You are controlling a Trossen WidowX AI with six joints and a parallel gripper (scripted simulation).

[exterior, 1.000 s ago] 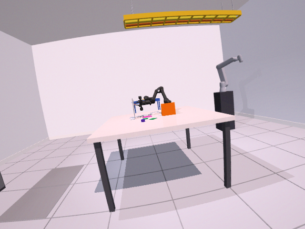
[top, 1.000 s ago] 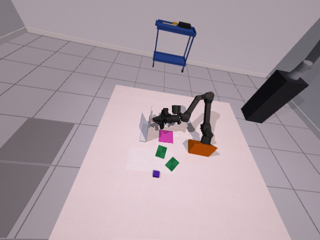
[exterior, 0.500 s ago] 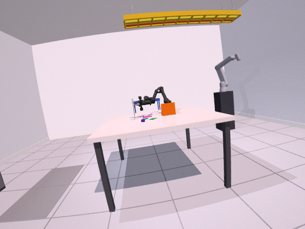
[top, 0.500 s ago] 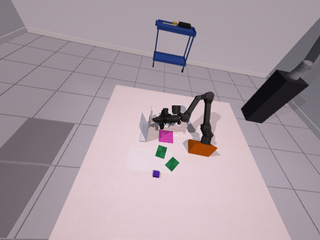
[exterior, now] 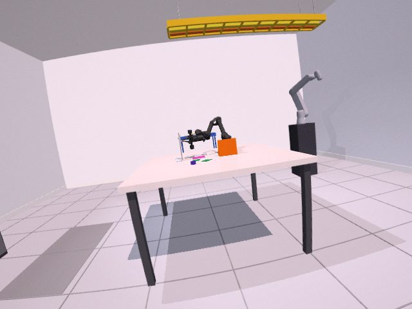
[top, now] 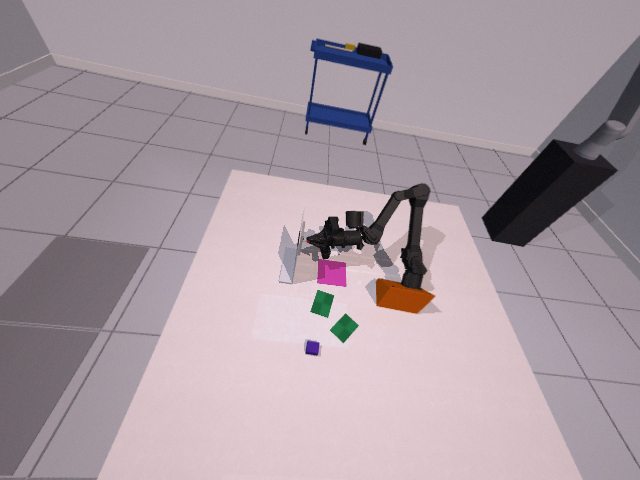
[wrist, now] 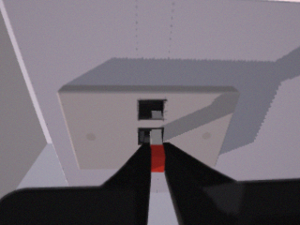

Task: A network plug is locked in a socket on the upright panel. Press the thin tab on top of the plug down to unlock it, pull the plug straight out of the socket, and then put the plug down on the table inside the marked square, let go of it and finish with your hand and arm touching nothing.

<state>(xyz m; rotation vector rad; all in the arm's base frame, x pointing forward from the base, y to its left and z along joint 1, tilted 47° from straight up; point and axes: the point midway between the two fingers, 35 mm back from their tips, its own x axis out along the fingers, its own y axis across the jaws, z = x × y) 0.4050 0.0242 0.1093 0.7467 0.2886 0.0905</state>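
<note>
The magenta marked square lies 18 cm below my gripper tip and 13 cm behind it. From my gripper tip the other things lie so: network plug: 1 cm ahead; then upright grey panel: 6 cm below, 3 cm ahead.
</note>
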